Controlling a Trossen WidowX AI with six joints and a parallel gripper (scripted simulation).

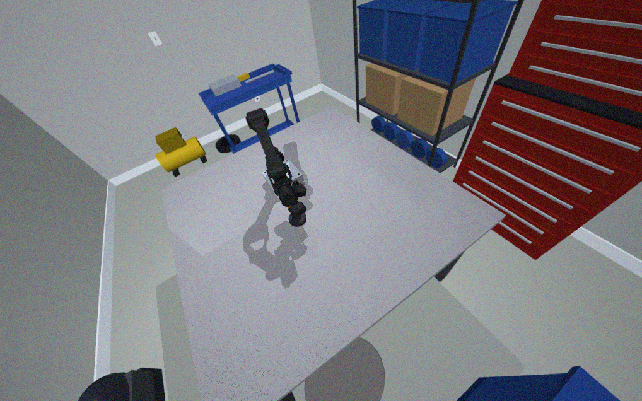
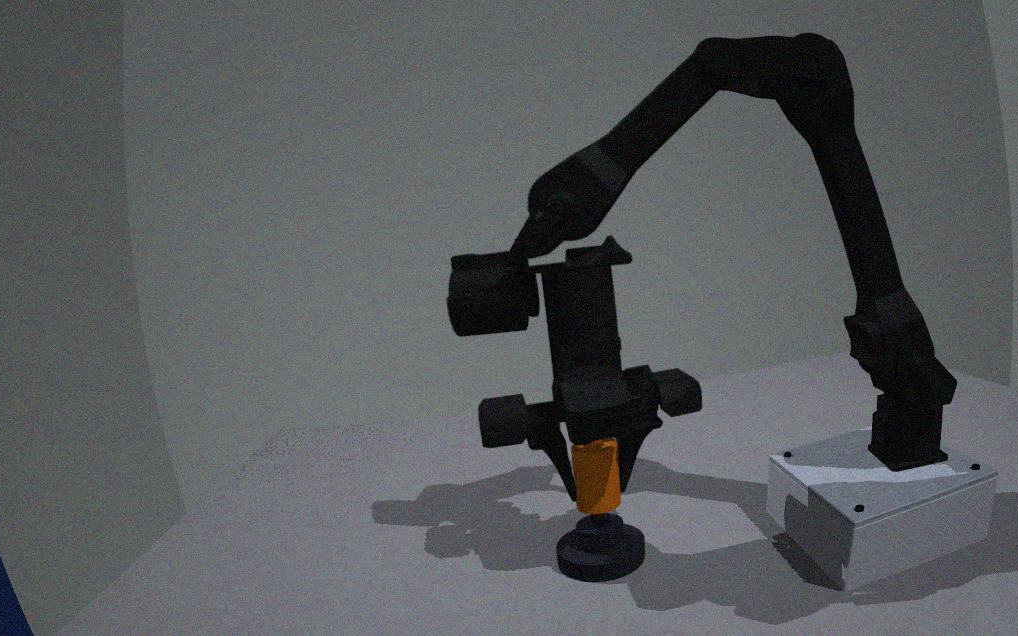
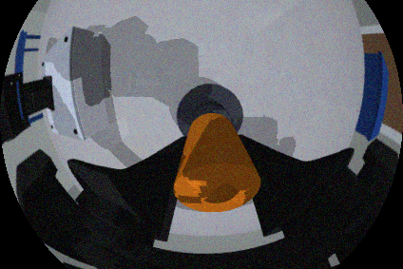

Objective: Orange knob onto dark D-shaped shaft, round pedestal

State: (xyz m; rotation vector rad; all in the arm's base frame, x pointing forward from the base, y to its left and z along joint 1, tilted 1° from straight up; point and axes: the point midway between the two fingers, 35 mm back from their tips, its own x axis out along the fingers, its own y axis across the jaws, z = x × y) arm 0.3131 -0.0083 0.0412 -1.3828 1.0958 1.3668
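Right now my gripper tip is 2 cm below the orange knob. The rest, counted from my gripper tip: dark round pedestal 4 cm below.
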